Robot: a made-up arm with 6 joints.
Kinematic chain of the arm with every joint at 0, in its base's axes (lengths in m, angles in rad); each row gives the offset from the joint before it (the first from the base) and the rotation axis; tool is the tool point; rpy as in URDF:
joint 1: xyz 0 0 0.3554 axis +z
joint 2: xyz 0 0 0 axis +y
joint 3: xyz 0.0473 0 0.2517 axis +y
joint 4: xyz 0.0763 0 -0.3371 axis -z
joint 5: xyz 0 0 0 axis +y
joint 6: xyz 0.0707 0 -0.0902 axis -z
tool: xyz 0 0 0 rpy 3.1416 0 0
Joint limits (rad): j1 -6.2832..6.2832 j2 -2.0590..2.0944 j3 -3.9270..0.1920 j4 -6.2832..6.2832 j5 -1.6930..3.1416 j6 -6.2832..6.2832
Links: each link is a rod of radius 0.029 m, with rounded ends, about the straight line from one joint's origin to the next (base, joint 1, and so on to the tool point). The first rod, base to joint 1, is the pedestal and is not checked.
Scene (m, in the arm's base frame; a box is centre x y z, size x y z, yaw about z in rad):
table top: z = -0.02
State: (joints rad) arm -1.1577 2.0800 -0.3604 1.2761 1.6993 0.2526
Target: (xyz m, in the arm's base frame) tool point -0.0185 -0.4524 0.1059
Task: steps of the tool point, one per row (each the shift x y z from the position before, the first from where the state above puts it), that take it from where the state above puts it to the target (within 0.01 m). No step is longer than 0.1 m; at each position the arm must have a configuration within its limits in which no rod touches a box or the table.
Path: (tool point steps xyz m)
1: 0.0478 -0.0531 -0.0522
2: 0.0320 -0.0743 -0.0355
3: 0.0094 -0.0865 -0.0159
4: -0.0160 -0.0870 0.0054
5: -0.0390 -0.0760 0.0263
6: -0.0227 -0.0773 -0.0214
7: -0.0176 -0.0769 -0.0113
8: -0.0118 -0.0743 -0.0011
9: -0.0060 -0.0695 0.0087

